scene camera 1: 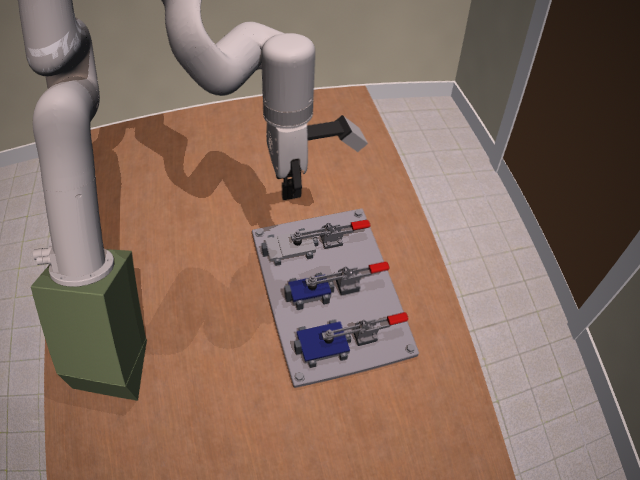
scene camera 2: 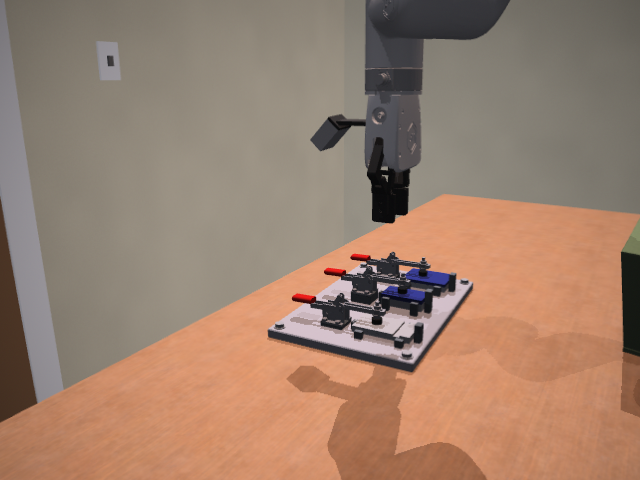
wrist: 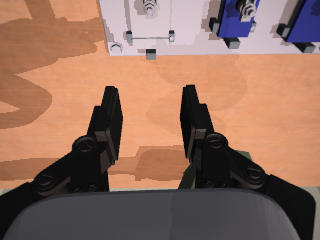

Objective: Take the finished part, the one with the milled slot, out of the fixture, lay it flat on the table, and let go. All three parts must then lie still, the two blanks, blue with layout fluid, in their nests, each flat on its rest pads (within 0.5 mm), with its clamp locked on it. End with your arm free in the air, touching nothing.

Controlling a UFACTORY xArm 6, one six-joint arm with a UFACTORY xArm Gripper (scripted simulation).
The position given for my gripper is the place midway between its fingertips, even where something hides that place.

Observation:
In view: my gripper (scene camera 2: pixel 390 218) and a grey finished part (scene camera 2: pixel 390 329).
The grey finished part shows as well in scene camera 1 (scene camera 1: pixel 282 246). My gripper shows as well in scene camera 1 (scene camera 1: pixel 288 187) and in the wrist view (wrist: pixel 151 101).

